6 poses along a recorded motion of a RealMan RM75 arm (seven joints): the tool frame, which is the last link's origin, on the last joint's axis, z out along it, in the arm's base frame.
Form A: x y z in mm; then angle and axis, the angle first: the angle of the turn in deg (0 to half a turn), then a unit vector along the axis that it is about.
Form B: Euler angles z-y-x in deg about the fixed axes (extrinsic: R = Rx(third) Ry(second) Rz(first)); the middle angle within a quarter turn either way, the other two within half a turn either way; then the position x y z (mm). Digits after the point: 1 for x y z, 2 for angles.
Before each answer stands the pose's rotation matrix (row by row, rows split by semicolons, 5 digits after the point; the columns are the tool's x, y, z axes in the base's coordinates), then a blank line. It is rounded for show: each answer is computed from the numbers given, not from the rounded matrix.
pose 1, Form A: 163.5, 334.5, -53.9, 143.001, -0.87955, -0.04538, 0.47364
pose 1, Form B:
0.59280 -0.21325 -0.77661; 0.35683 -0.79494 0.49065; -0.72199 -0.56797 -0.39515

19.79, -50.95, -128.85, 163.5, 334.5, -53.9
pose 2, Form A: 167.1, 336.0, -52.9, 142.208, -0.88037, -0.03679, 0.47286
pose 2, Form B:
0.59729 -0.23178 -0.76781; 0.34775 -0.78782 0.50834; -0.72272 -0.57063 -0.38995

21.21, -50.16, -127.49, 167.1, 336.0, -52.9
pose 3, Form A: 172.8, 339.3, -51.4, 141.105, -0.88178, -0.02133, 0.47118
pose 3, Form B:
0.60439 -0.26240 -0.75223; 0.32930 -0.77749 0.53579; -0.72545 -0.57154 -0.38350

23.47, -48.78, -125.59, 172.8, 339.3, -51.4
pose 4, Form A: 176.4, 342.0, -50.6, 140.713, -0.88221, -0.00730, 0.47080
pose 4, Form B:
0.60670 -0.28669 -0.74144; 0.30954 -0.77389 0.55252; -0.73219 -0.56472 -0.38078

25.29, -47.85, -124.57, 176.4, 342.0, -50.6
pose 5, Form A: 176.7, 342.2, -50.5, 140.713, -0.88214, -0.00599, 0.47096
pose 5, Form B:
0.60646 -0.28884 -0.74079; 0.30759 -0.77392 0.55357; -0.73321 -0.56358 -0.38051

25.47, -47.80, -124.50, 176.7, 342.2, -50.5
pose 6, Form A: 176.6, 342.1, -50.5, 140.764, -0.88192, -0.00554, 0.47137
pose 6, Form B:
0.60566 -0.28948 -0.74120; 0.30682 -0.77449 0.55319; -0.73419 -0.56246 -0.38026

25.55, -47.83, -124.50, 176.6, 342.1, -50.5
